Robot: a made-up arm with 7 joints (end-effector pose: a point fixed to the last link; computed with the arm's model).
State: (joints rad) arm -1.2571 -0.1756 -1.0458 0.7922 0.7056 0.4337 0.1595
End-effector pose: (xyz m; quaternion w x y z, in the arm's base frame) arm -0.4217 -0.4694 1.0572 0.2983 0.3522 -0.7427 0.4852
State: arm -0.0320 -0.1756 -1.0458 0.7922 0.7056 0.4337 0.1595
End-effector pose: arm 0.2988 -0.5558 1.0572 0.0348 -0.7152 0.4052 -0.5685
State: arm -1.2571 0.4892 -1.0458 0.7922 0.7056 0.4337 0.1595
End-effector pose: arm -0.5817 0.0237 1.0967 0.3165 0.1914 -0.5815 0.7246
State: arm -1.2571 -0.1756 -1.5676 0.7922 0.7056 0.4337 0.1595
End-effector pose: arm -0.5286 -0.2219 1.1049 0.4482 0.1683 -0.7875 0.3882
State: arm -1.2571 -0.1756 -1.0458 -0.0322 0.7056 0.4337 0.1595
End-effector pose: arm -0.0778 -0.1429 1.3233 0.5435 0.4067 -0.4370 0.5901
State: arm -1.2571 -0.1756 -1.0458 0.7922 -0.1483 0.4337 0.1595
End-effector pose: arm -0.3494 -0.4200 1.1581 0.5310 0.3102 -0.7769 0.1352
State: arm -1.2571 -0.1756 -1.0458 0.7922 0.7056 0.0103 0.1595
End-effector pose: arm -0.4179 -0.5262 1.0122 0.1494 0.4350 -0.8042 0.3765
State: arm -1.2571 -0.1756 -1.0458 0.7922 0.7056 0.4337 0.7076
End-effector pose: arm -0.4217 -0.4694 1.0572 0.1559 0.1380 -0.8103 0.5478
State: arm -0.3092 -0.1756 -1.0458 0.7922 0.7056 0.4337 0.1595
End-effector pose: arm 0.1353 -0.6163 1.0572 0.0440 0.6523 -0.5001 0.5678
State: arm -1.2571 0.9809 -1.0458 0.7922 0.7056 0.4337 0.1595
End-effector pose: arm -0.6866 0.3471 0.9100 0.3077 0.0580 -0.4200 0.8518
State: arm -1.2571 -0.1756 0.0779 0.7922 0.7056 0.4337 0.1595
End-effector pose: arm 0.1096 -0.6539 0.9970 0.0779 -0.6532 0.4841 -0.5769
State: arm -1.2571 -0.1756 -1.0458 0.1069 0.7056 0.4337 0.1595
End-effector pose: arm -0.1413 -0.2108 1.3071 0.5075 0.4022 -0.4953 0.5791
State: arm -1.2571 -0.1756 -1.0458 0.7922 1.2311 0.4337 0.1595
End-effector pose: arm -0.4184 -0.5292 0.9986 0.1254 0.3466 -0.6539 0.6607
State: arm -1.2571 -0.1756 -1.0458 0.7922 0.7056 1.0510 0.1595
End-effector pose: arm -0.4032 -0.3683 1.0779 0.4900 0.2044 -0.5947 0.6037
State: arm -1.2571 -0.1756 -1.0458 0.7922 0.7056 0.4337 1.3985
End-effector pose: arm -0.4217 -0.4694 1.0572 0.0388 0.1445 0.8092 -0.5682
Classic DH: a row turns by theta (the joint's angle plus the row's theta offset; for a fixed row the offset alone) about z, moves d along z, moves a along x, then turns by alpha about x. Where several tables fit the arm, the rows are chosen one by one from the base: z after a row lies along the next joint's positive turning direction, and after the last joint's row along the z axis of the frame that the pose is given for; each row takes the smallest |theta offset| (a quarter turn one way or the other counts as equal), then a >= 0, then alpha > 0; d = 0 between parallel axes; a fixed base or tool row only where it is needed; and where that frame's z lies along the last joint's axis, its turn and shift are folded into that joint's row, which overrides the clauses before.
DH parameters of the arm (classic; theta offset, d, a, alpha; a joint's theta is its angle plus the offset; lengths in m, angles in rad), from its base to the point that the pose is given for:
joint 1: 0 0.326 0 1.5708
joint 2: 0 0.048 0 -1.5708
joint 3: 0 0.323 0.017 -1.5708
joint 4: 0 0.059 -0.027 1.5708
joint 5: 0 0.513 0 1.5708
joint 6: 1.5708 0.153 0.171 1.5708
joint 7: 0 0.023 0 0

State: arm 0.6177 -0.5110 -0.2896 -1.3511 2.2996 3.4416 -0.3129
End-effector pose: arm -0.1077 0.1849 0.8473 0.8268 0.1792 0.5249 -0.0937
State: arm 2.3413 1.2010 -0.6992 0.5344 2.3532 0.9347 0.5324
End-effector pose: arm 0.6165 -0.2050 1.0019 0.7103 0.4231 -0.1155 0.5505
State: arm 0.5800 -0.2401 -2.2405 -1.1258 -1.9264 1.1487 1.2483
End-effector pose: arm 0.4081 0.5680 0.6555 0.6277 -0.5930 0.2230 0.4524
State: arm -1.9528 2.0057 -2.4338 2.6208 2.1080 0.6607 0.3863
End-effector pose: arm -0.3494 -0.2341 0.3503 0.5928 0.3741 -0.5623 -0.4387
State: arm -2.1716 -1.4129 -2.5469 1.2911 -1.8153 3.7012 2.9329
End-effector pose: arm -0.5167 -0.3265 0.6567 0.1605 -0.1906 -0.9506 -0.1850
